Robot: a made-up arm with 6 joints. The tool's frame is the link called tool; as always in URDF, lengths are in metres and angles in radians. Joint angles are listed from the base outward. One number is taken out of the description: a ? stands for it. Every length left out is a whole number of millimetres.
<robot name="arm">
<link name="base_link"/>
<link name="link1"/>
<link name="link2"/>
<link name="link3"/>
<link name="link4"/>
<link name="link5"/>
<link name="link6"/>
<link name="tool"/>
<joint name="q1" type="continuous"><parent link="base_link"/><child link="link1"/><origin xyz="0 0 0.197" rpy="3.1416 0 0"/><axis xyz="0 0 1"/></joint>
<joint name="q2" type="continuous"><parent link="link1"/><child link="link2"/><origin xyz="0.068 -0.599 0" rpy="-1.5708 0 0"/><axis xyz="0 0 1"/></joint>
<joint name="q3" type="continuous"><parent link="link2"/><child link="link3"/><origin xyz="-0.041 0.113 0" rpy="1.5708 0 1.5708"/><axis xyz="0 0 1"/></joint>
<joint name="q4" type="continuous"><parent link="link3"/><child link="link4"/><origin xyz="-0.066 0.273 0" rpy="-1.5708 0 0"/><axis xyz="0 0 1"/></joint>
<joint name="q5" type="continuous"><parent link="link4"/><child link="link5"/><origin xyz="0.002 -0.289 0" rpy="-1.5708 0 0"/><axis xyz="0 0 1"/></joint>
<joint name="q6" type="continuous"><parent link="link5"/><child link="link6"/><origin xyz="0.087 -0.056 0"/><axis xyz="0 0 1"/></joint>
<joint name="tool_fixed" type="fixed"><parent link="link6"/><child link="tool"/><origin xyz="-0.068 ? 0" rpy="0 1.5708 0"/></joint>
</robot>
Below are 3 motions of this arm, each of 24 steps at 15 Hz.
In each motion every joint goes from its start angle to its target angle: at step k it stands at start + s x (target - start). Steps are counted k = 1, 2, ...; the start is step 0. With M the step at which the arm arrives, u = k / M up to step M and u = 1 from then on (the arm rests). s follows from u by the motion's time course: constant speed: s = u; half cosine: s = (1 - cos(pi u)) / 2; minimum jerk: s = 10 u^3 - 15 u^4 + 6 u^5.
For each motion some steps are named. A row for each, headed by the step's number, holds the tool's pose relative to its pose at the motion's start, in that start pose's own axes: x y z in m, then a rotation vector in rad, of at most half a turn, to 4 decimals.
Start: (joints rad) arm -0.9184 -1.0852 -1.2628 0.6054 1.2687 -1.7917
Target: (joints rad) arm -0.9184 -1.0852 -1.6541 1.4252 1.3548 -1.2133
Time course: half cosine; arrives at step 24
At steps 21, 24:
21: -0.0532 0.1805 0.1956 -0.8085 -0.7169 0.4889
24: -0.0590 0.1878 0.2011 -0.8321 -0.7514 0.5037

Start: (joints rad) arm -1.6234 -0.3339 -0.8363 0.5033 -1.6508 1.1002
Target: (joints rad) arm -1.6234 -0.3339 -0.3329 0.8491 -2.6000 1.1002
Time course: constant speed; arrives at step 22
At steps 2, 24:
2: -0.0031 0.0069 -0.0151 0.1260 -0.0388 -0.0012
24: -0.0243 0.1182 -0.0566 1.3254 -0.4783 0.1340

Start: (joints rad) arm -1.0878 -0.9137 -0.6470 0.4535 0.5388 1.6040
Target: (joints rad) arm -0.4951 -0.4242 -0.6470 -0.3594 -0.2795 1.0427
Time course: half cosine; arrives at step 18
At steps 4, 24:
4: 0.0065 0.0623 -0.0409 0.1831 0.0393 0.1072
24: -0.2040 0.4888 -0.1192 1.6034 0.8614 0.6647

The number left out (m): -0.024
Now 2 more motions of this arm.
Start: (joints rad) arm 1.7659 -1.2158 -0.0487 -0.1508 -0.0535 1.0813
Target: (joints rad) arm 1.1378 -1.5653 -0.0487 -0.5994 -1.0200 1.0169
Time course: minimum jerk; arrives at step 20
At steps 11, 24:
11: -0.0373 0.2266 -0.1448 0.2220 0.3479 0.3028
24: -0.1308 0.3103 -0.2738 0.3420 0.7111 0.2762

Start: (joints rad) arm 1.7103 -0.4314 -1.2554 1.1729 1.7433 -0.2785
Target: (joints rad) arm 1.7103 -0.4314 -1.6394 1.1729 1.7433 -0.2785
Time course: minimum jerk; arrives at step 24
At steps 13, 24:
13: 0.0452 -0.0131 0.0569 -0.0860 -0.2034 0.0216
24: 0.0706 -0.0188 0.1043 -0.1488 -0.3520 0.0375

